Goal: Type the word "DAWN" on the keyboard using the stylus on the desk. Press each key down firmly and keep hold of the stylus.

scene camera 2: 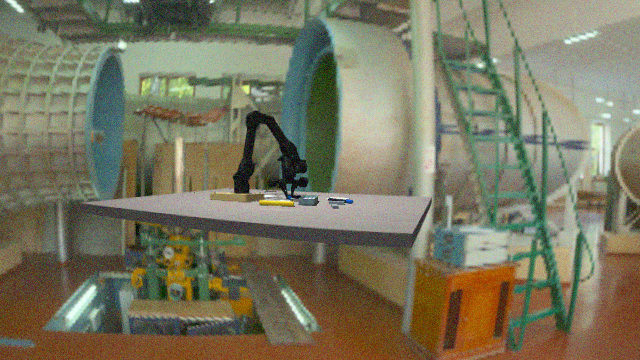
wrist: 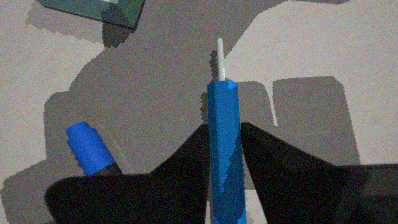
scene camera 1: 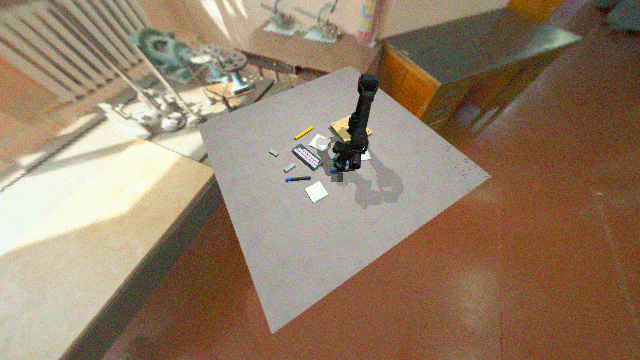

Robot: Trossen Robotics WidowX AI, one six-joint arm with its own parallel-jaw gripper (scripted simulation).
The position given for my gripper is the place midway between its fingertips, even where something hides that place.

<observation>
I see my gripper (wrist: 224,130) and a marker (wrist: 92,154).
</observation>
